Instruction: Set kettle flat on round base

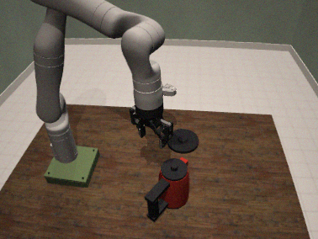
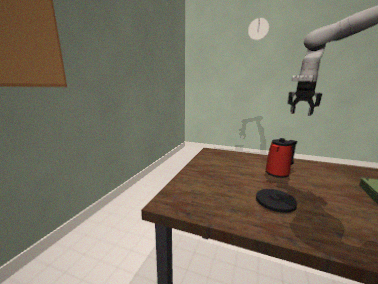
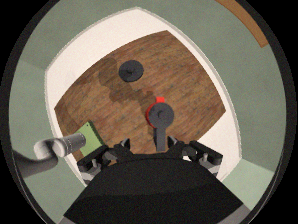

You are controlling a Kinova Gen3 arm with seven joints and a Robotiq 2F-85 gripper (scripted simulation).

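Now: hand 50 mm short of the red kettle, 20 mm to the left of it and 230 mm above it. The rest, counted from my hand: round base (130 mm ahead, 300 mm to the left, 320 mm below).
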